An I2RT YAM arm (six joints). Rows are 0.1 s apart.
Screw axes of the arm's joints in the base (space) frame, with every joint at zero. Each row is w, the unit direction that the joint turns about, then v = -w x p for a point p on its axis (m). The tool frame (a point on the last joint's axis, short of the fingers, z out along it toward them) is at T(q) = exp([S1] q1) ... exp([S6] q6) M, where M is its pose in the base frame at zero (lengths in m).
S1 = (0, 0, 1, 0.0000, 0.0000, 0.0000)
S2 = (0, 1, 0, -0.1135, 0.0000, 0.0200)
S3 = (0, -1, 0, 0.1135, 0.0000, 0.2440)
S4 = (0, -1, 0, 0.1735, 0.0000, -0.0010)
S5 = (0, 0, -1, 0.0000, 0.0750, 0.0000)
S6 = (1, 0, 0, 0.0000, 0.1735, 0.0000)
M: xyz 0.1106 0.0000 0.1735 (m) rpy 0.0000 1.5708 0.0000 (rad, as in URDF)
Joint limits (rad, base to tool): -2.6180..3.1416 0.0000..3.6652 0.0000..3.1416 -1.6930..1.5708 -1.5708..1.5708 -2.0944..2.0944
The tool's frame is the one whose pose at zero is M.
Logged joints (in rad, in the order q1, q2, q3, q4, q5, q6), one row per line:
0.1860 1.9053 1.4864 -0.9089 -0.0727 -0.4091
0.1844 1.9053 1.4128 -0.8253 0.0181 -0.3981
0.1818 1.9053 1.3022 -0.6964 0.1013 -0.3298
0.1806 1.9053 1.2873 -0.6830 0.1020 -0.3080
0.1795 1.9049 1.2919 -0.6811 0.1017 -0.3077
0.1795 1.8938 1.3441 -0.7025 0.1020 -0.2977
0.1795 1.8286 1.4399 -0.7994 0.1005 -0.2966
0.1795 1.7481 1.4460 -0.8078 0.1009 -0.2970
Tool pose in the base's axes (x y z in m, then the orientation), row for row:
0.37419 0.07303 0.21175 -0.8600 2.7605 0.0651
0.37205 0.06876 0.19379 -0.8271 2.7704 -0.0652
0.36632 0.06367 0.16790 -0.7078 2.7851 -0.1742
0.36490 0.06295 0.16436 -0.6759 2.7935 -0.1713
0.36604 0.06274 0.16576 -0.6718 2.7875 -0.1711
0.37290 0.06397 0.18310 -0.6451 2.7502 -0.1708
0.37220 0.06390 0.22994 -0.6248 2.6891 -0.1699
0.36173 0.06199 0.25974 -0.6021 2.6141 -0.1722
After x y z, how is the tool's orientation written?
As a rotation vector, in radians.
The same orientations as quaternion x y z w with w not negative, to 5 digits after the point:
-0.29505 0.94708 0.02233 0.12443
-0.28377 0.95051 -0.02237 0.12449
-0.24374 0.95908 -0.05999 0.13097
-0.23273 0.96190 -0.05898 0.13082
-0.23177 0.96166 -0.05903 0.13418
-0.22519 0.96003 -0.05962 0.15516
-0.22192 0.95512 -0.06035 0.18672
-0.21826 0.94759 -0.06242 0.22483

